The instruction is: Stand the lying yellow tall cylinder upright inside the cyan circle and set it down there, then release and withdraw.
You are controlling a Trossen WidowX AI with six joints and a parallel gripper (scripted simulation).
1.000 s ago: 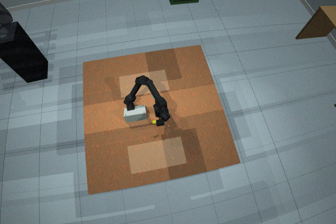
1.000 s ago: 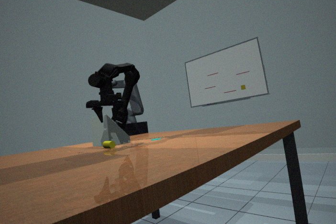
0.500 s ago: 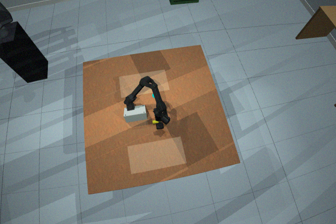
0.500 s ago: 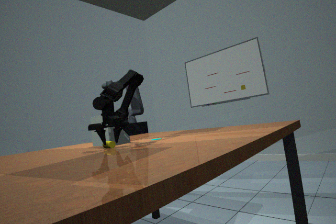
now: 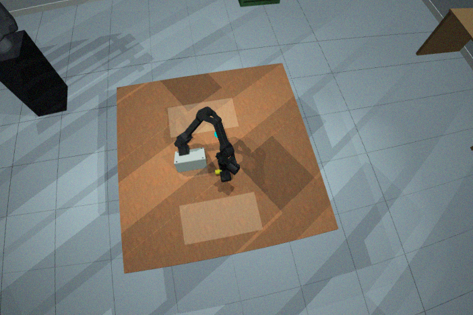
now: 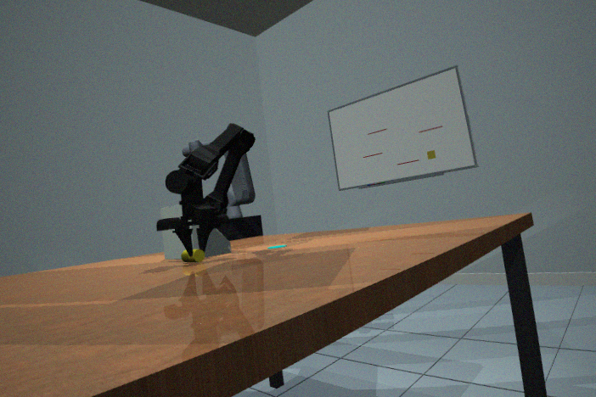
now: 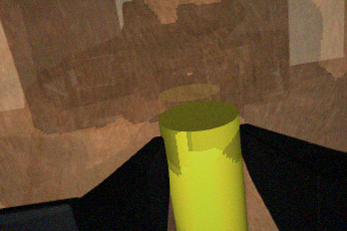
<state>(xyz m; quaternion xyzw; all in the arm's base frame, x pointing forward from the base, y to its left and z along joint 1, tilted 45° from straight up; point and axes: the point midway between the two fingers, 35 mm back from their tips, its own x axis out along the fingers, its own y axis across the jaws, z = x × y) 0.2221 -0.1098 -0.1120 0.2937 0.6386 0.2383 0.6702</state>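
The cyan circle is 30 mm ahead of my gripper tip, 270 mm to the left of it and 20 mm below it. The rest, counted from my gripper tip: yellow cylinder (20 mm behind).
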